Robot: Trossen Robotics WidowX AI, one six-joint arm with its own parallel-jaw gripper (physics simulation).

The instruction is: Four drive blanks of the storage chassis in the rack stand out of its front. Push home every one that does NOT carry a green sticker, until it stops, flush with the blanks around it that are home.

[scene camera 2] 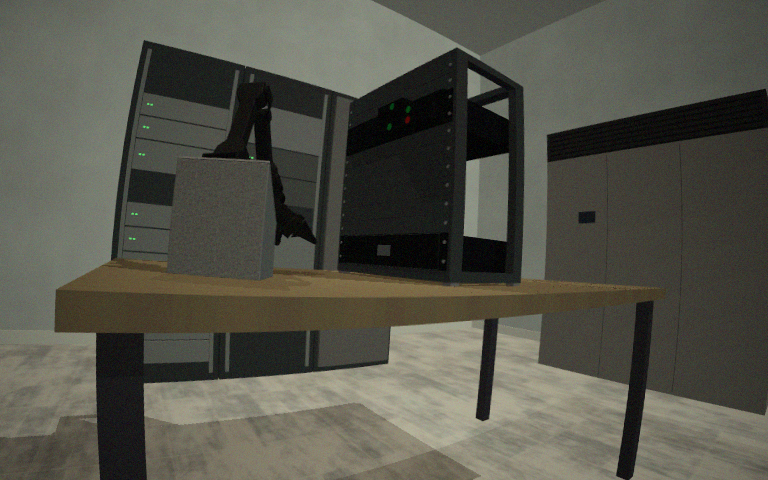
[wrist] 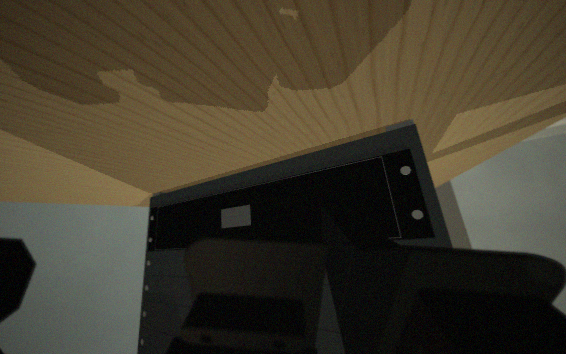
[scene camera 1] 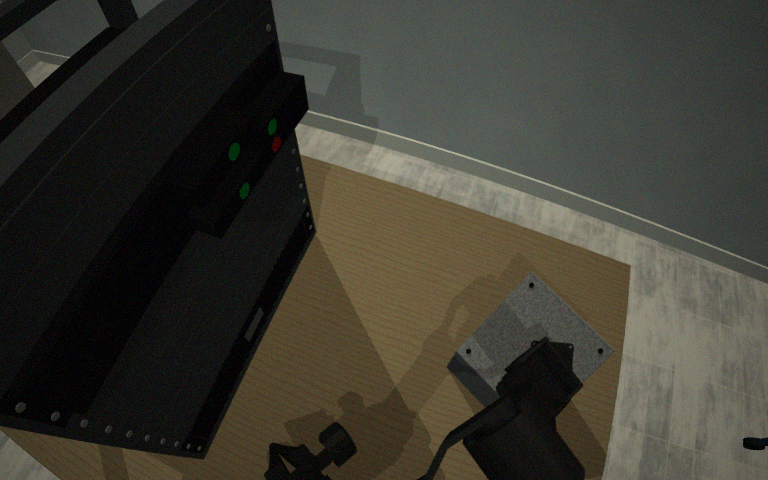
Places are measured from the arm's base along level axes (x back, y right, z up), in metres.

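Pixels of known places: gripper, fingertip midpoint: [scene camera 2: 316, 243] [wrist: 316, 204] [scene camera 1: 272, 445]; arm's base at its link origin: [scene camera 2: 214, 188] [scene camera 1: 550, 363].
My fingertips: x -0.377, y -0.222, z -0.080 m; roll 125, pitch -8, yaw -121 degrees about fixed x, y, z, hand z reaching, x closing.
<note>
For each thing: its middle in the pictures, then the offset to it from my fingertips. "*": a spot on its surface instead.
- storage chassis at a spot on its surface: [scene camera 1: 134, 249] * dx -0.098, dy +0.115, dz +0.368 m
- red sticker at the middle of its body: [scene camera 1: 276, 144] [scene camera 2: 407, 119] dx -0.048, dy +0.313, dz +0.317 m
- lower dark unit with a grey label, surface spot: [wrist: 236, 216] [scene camera 1: 253, 325] [scene camera 2: 383, 250] * dx -0.108, dy +0.180, dz -0.011 m
The storage chassis [scene camera 1: 134, 249] [scene camera 2: 362, 137] is a very dark band high in the rack [scene camera 2: 457, 186]. Several blanks stand out of its front as a dark block. Three green stickers show: upper left [scene camera 1: 233, 151] [scene camera 2: 391, 106], upper right [scene camera 1: 272, 126] [scene camera 2: 407, 109] and lower left [scene camera 1: 244, 190] [scene camera 2: 389, 126]. A red sticker [scene camera 1: 276, 144] [scene camera 2: 407, 120] is at the lower right. The blanks' edges are too dark to separate. My gripper [scene camera 1: 273, 448] [scene camera 2: 315, 242] [wrist: 316, 204] is shut and empty, low in front of the rack, well below the chassis. The stickers do not show in the wrist view.
A lower dark unit with a grey label [scene camera 1: 254, 324] [scene camera 2: 383, 250] [wrist: 236, 216] sits at the rack's bottom. The rack stands on the wooden table [scene camera 1: 385, 226] [scene camera 2: 351, 311] [wrist: 210, 135]. The arm's grey pedestal [scene camera 1: 538, 305] [scene camera 2: 220, 220] stands before the rack. Tall cabinets are behind.
</note>
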